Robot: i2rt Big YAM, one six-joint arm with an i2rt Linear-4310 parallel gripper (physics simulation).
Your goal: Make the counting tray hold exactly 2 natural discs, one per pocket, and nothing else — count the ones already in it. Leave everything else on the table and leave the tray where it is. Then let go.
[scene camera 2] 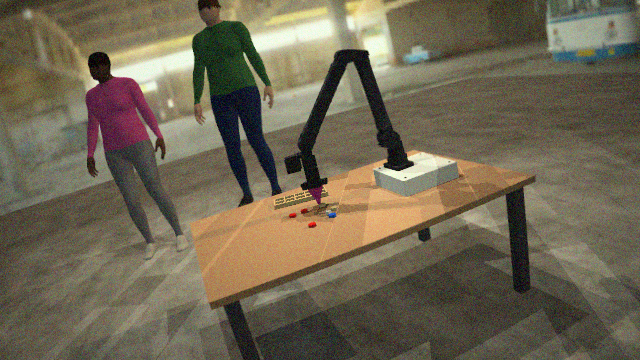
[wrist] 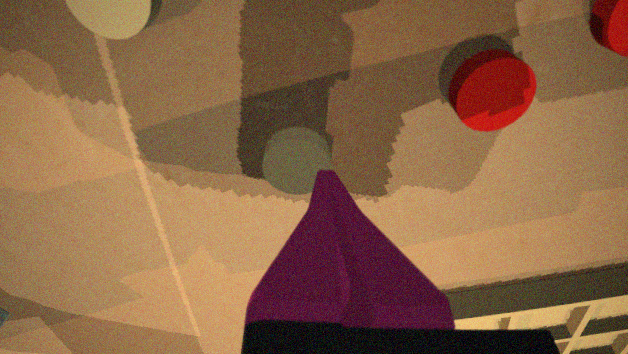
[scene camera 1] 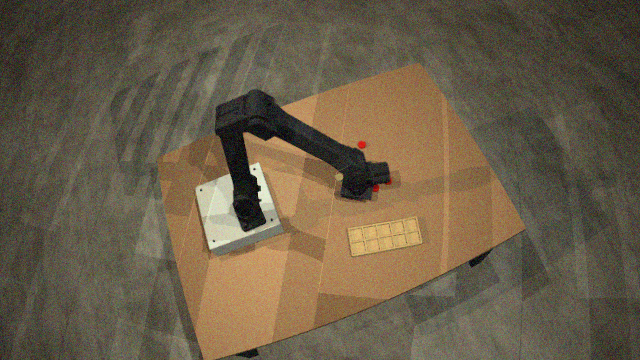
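Observation:
My gripper (scene camera 2: 319,203) (wrist: 324,180) is shut with nothing between its purple fingers; its tips are low over the table. Beside the tips in the wrist view, a shaded natural disc (wrist: 295,157) lies on the table, partly overlapped by the fingertip. Another natural disc (scene camera 1: 339,177) (wrist: 112,15) lies left of the gripper in scene camera 1. Red discs (scene camera 1: 375,188) (scene camera 1: 389,182) (scene camera 1: 361,144) (wrist: 495,95) (wrist: 612,25) lie around the gripper. The counting tray (scene camera 1: 385,249) (scene camera 2: 292,204) (wrist: 545,309) has two rows of pockets; no disc shows in them in scene camera 1.
A blue piece (scene camera 2: 332,215) lies near the gripper, with a small whitish piece (scene camera 2: 328,211) beside it. The white base box (scene camera 1: 215,225) (scene camera 2: 415,187) carries the arm at one end of the table (scene camera 1: 250,300) (scene camera 2: 250,260). Two people stand behind the table in scene camera 2.

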